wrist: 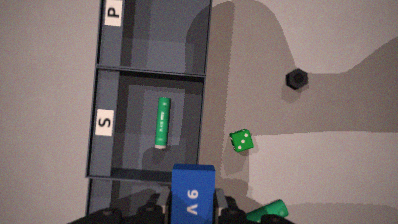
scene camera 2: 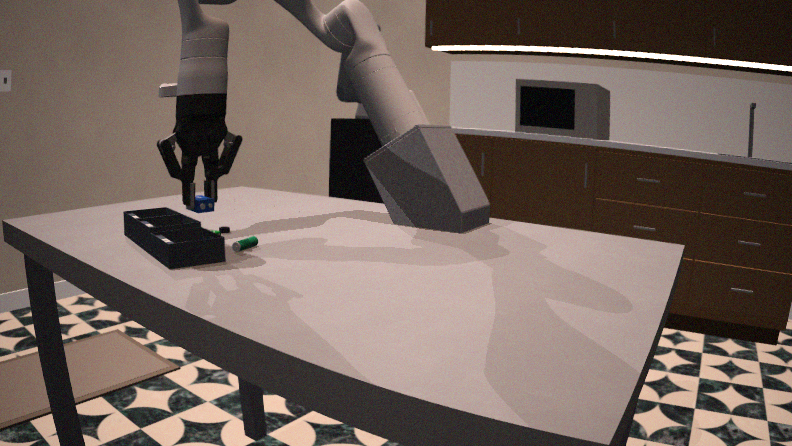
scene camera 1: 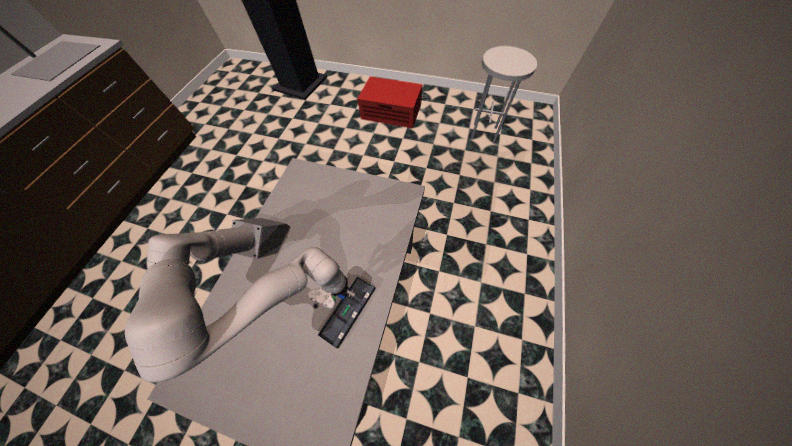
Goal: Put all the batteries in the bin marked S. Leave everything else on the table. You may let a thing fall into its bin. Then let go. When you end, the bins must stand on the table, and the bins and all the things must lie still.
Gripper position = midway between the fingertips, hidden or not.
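Note:
You can spot my gripper at (scene camera 2: 200, 208), and the wrist view has that gripper too, at (wrist: 192, 201).

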